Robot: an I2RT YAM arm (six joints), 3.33 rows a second.
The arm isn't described. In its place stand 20 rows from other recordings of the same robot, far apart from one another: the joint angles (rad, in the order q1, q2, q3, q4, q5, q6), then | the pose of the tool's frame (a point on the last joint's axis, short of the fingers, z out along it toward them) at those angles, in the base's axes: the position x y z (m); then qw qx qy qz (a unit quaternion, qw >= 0).
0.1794 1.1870 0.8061 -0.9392 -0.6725 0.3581 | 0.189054 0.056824 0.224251 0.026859 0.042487 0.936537 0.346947
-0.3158 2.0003 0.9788 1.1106 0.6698 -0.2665 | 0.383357 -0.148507 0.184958 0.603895 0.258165 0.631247 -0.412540
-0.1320 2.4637 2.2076 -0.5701 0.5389 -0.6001 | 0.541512 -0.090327 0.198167 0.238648 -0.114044 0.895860 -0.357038
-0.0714 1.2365 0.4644 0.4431 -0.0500 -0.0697 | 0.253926 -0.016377 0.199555 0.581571 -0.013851 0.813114 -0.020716
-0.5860 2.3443 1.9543 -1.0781 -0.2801 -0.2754 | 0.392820 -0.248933 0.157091 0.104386 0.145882 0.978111 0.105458
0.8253 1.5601 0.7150 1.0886 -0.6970 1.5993 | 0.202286 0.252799 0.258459 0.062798 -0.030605 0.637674 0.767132
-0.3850 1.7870 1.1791 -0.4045 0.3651 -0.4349 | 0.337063 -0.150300 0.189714 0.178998 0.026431 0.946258 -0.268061
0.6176 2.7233 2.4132 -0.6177 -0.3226 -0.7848 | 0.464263 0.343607 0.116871 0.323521 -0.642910 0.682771 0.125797
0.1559 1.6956 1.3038 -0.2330 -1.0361 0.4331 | 0.367614 0.088787 0.283451 0.250790 -0.116572 0.797149 0.536720
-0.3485 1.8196 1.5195 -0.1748 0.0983 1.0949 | 0.406824 -0.151528 0.304229 0.499783 0.582470 0.623097 0.150652
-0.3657 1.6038 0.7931 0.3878 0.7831 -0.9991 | 0.300587 -0.141995 0.200404 0.187366 -0.044839 0.802137 -0.565208
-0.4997 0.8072 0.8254 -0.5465 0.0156 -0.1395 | 0.154177 -0.084800 0.313408 0.470607 0.159156 0.852450 -0.162870
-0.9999 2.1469 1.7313 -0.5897 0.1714 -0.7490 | 0.249215 -0.399280 0.198769 0.115236 0.143405 0.946261 -0.265980
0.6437 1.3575 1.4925 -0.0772 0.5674 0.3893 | 0.253572 0.166339 0.469956 0.701977 0.118326 0.679442 0.177724
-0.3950 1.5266 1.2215 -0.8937 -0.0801 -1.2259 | 0.277847 -0.112751 0.258880 0.155857 -0.403097 0.895445 -0.106773
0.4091 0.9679 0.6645 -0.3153 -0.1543 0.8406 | 0.191391 0.088944 0.251700 0.330502 0.155210 0.873186 0.322840
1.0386 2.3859 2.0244 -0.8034 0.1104 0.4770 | 0.259992 0.433780 0.163526 0.183321 -0.260339 0.942763 0.099073
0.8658 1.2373 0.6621 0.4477 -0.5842 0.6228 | 0.163026 0.221900 0.266835 0.318893 -0.275967 0.690562 0.587600
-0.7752 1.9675 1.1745 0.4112 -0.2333 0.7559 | 0.318246 -0.300298 0.184072 0.557191 0.523146 0.638410 0.091045
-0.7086 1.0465 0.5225 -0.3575 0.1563 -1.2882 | 0.147806 -0.133982 0.187162 0.120678 -0.242858 0.906732 -0.322945
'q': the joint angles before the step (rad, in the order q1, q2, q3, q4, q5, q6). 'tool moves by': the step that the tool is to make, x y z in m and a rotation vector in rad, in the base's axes. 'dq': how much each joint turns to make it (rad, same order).
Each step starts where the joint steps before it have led.
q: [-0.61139, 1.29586, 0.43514, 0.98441, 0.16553, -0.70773]
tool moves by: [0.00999, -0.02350, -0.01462, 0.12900, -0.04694, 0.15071]
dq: [-0.07392, 0.13239, 0.04963, 0.03275, -0.21088, 0.15279]
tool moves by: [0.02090, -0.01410, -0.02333, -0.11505, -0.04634, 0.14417]
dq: [-0.01092, 0.24507, 0.03956, 0.30982, -0.16121, -0.03948]
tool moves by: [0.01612, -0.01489, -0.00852, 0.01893, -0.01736, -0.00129]
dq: [-0.00297, 0.10854, 0.07732, 0.03767, 0.00297, 0.02609]
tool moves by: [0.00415, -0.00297, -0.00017, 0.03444, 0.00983, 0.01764]
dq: [-0.00029, 0.00408, 0.02224, -0.04298, -0.01424, 0.02332]
